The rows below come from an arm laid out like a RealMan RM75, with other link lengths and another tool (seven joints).
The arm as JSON. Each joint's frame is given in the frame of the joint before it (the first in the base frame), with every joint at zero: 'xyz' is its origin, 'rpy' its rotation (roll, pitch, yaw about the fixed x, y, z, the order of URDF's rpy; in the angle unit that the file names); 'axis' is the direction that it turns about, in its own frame. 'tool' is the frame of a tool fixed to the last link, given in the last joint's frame.
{
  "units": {
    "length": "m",
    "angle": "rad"
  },
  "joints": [
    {
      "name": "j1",
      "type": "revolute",
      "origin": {
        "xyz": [
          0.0,
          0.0,
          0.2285
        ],
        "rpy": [
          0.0,
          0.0,
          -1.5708
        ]
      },
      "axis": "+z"
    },
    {
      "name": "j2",
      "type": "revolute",
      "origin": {
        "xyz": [
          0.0,
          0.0,
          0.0
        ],
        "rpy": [
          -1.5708,
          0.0,
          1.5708
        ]
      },
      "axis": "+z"
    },
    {
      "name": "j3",
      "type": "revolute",
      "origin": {
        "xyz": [
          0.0,
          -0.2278,
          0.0
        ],
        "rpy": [
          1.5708,
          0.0,
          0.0
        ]
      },
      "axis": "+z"
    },
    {
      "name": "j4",
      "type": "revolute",
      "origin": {
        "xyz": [
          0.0,
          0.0,
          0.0
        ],
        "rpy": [
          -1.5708,
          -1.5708,
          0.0
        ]
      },
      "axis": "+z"
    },
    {
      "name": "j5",
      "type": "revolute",
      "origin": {
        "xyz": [
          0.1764,
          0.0,
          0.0
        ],
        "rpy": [
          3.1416,
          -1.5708,
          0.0
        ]
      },
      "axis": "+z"
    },
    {
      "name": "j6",
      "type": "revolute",
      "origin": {
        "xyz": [
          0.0,
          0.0,
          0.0
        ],
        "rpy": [
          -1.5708,
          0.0,
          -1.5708
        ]
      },
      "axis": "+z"
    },
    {
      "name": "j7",
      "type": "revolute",
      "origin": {
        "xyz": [
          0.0,
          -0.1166,
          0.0
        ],
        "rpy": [
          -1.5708,
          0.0,
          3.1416
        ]
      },
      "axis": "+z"
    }
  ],
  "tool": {
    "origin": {
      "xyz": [
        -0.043,
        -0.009,
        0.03
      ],
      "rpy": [
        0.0,
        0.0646,
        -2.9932
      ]
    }
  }
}
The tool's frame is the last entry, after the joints.
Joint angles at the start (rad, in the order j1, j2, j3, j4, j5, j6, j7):
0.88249, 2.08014, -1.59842, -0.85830, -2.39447, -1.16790, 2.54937
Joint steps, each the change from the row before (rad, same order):
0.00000, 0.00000, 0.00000, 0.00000, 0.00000, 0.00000, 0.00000
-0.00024, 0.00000, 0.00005, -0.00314, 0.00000, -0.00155, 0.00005
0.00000, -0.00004, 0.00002, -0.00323, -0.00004, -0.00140, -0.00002
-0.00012, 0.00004, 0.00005, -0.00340, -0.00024, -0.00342, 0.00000
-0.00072, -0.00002, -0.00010, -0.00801, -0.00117, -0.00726, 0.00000
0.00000, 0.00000, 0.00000, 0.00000, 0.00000, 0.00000, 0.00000
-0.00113, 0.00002, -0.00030, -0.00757, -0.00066, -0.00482, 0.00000
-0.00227, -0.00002, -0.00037, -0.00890, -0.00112, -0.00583, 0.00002
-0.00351, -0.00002, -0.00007, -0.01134, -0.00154, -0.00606, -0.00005
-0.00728, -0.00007, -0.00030, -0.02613, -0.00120, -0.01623, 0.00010
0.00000, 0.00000, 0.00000, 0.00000, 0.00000, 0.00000, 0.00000
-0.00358, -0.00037, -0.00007, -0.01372, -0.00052, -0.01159, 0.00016
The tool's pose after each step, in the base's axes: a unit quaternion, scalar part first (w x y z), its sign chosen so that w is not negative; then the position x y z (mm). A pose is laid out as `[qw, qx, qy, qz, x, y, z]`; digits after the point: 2 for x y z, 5 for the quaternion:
[0.13956, -0.91114, 0.34938, -0.16817, 168.82, 309.86, -70.69]
[0.13942, -0.91154, 0.34857, -0.16777, 168.30, 309.89, -70.54]
[0.13940, -0.91201, 0.34756, -0.16732, 167.70, 310.00, -70.38]
[0.13870, -0.91241, 0.34670, -0.16757, 167.19, 309.81, -70.16]
[0.13751, -0.91326, 0.34462, -0.16821, 166.21, 309.44, -69.59]
[0.13751, -0.91326, 0.34462, -0.16821, 166.21, 309.44, -69.59]
[0.13691, -0.91409, 0.34269, -0.16808, 165.28, 309.25, -69.18]
[0.13620, -0.91488, 0.34081, -0.16819, 164.54, 308.87, -68.64]
[0.13582, -0.91581, 0.33864, -0.16781, 163.73, 308.52, -67.96]
[0.13358, -0.91803, 0.33395, -0.16691, 161.48, 307.32, -66.45]
[0.13358, -0.91803, 0.33395, -0.16691, 161.48, 307.32, -66.45]
[0.13153, -0.91903, 0.33171, -0.16749, 160.44, 306.35, -65.42]

